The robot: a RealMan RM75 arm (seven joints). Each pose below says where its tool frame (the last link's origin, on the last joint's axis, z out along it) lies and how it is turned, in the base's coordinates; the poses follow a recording.
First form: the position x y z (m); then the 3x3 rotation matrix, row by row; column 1 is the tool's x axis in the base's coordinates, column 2 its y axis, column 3 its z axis. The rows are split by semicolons.
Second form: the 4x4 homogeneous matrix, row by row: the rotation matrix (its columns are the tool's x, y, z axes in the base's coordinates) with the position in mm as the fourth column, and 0 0 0 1 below. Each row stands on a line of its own. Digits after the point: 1 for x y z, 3 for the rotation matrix.
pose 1, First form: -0.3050 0.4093 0.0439; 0.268 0.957 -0.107; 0.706 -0.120 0.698; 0.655 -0.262 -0.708
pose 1, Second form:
0.268 0.957 -0.107 -305.0
0.706 -0.120 0.698 409.3
0.655 -0.262 -0.708 43.9
0 0 0 1

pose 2, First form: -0.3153 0.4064 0.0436; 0.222 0.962 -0.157; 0.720 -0.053 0.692; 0.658 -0.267 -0.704
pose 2, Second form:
0.222 0.962 -0.157 -315.3
0.720 -0.053 0.692 406.4
0.658 -0.267 -0.704 43.6
0 0 0 1

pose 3, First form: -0.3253 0.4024 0.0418; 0.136 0.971 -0.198; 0.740 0.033 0.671; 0.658 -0.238 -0.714
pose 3, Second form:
0.136 0.971 -0.198 -325.3
0.740 0.033 0.671 402.4
0.658 -0.238 -0.714 41.8
0 0 0 1

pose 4, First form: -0.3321 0.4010 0.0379; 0.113 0.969 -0.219; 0.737 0.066 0.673; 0.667 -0.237 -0.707
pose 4, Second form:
0.113 0.969 -0.219 -332.1
0.737 0.066 0.673 401.0
0.667 -0.237 -0.707 37.9
0 0 0 1

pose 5, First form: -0.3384 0.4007 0.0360; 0.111 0.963 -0.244; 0.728 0.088 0.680; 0.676 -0.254 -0.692
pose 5, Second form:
0.111 0.963 -0.244 -338.4
0.728 0.088 0.680 400.7
0.676 -0.254 -0.692 36.0
0 0 0 1

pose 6, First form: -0.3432 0.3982 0.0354; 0.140 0.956 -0.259; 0.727 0.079 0.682; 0.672 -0.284 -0.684
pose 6, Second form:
0.140 0.956 -0.259 -343.2
0.727 0.079 0.682 398.2
0.672 -0.284 -0.684 35.4
0 0 0 1

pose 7, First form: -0.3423 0.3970 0.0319; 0.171 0.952 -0.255; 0.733 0.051 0.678; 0.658 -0.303 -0.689
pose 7, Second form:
0.171 0.952 -0.255 -342.3
0.733 0.051 0.678 397.0
0.658 -0.303 -0.689 31.9
0 0 0 1

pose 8, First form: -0.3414 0.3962 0.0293; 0.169 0.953 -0.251; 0.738 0.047 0.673; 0.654 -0.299 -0.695
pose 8, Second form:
0.169 0.953 -0.251 -341.4
0.738 0.047 0.673 396.2
0.654 -0.299 -0.695 29.3
0 0 0 1

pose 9, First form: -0.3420 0.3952 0.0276; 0.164 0.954 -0.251; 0.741 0.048 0.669; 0.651 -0.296 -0.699
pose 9, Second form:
0.164 0.954 -0.251 -342.0
0.741 0.048 0.669 395.2
0.651 -0.296 -0.699 27.6
0 0 0 1

